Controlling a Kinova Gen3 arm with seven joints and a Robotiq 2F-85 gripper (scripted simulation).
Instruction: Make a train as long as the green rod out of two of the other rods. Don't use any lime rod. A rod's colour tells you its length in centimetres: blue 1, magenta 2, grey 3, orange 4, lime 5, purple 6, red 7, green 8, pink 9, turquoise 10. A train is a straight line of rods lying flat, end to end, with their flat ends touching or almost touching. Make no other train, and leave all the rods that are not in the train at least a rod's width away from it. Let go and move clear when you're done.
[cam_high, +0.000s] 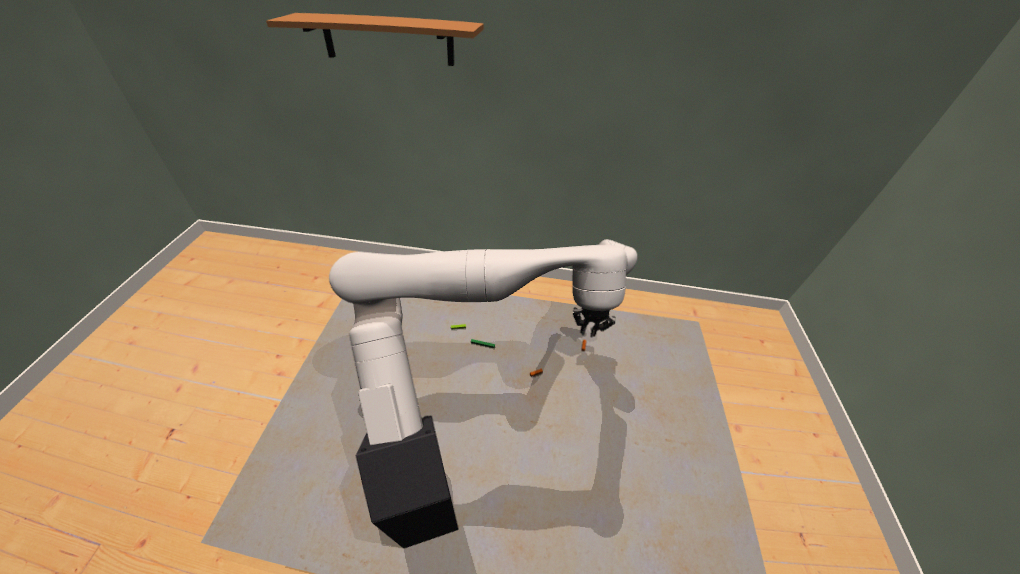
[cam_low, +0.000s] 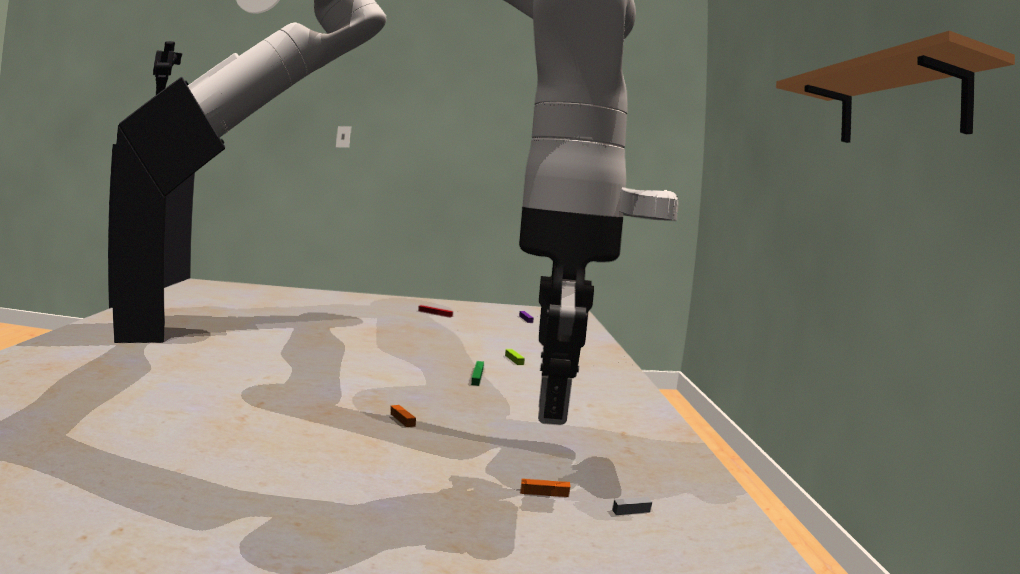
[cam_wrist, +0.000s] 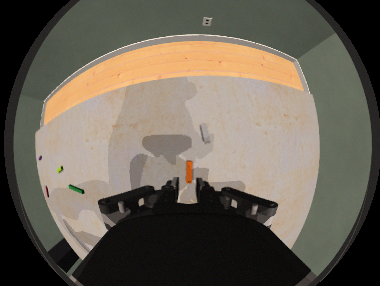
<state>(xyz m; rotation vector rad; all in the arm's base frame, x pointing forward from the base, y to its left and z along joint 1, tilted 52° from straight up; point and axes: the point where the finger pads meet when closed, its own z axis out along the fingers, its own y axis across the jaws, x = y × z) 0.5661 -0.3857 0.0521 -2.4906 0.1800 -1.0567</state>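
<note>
My gripper is now 8 cm above the orange rod. Also, from my hand: green rod (32 cm to the left, 11 cm behind, 8 cm below); lime rod (42 cm to the left, 8 cm below, 7 cm behind); grey rod (8 cm below, 7 cm ahead, 2 cm to the right).
</note>
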